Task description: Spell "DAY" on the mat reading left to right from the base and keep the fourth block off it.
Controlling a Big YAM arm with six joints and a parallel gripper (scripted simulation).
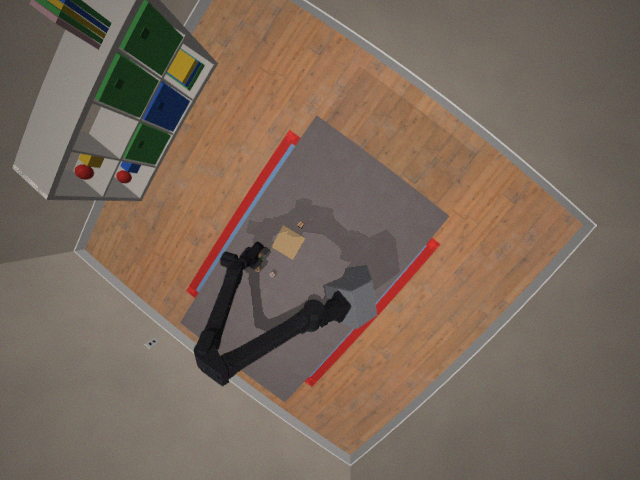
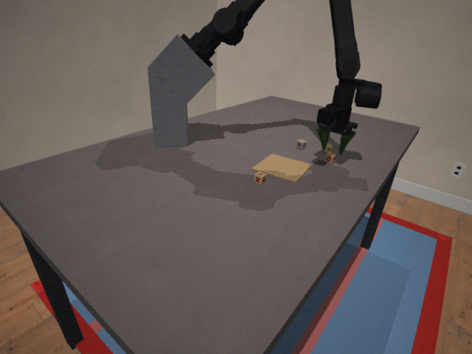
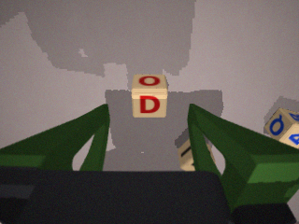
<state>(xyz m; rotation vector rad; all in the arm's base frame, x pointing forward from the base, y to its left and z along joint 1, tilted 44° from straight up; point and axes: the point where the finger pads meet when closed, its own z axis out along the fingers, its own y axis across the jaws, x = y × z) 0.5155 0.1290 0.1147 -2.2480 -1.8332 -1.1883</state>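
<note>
My gripper is now 150 mm to the left of the tan mat, 90 mm past it and 40 mm above it. Also, from my hand: wooden block (280 mm to the right, 80 mm behind, 30 mm below).
</note>
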